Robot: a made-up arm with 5 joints.
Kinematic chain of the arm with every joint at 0, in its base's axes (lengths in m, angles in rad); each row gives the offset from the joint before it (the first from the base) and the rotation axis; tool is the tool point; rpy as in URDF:
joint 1: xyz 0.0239 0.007 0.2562 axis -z
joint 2: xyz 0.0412 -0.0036 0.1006 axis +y
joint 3: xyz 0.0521 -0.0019 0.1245 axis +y
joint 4: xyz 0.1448 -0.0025 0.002 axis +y
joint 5: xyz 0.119 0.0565 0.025 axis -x
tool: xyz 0.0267 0.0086 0.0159 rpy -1.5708 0 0
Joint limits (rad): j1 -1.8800..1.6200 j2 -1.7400..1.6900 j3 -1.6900..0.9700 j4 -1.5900..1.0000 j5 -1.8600..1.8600
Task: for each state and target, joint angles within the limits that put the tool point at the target. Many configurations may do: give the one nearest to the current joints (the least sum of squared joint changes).
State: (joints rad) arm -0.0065 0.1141 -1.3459 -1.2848 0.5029
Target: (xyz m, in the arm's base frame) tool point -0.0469 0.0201 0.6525
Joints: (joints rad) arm -0.8155 -0.0190 -1.4105 -1.2764 0.2323
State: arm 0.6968 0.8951 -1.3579 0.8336 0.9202
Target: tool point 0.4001 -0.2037 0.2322
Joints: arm 0.6651 1.2463 -1.1565 0.8748 0.9210
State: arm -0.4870 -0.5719 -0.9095 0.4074 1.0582
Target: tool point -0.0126 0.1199 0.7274
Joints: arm -1.2880 -0.8453 -0.6329 0.8550 1.1221
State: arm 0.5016 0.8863 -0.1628 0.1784 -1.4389
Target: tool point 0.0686 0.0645 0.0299
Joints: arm -0.3983 1.5617 0.2993 0.3962 -1.2856
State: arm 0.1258 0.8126 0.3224 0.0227 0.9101
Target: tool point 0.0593 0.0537 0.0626
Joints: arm 0.4909 1.5128 0.6650 0.2085 0.0493
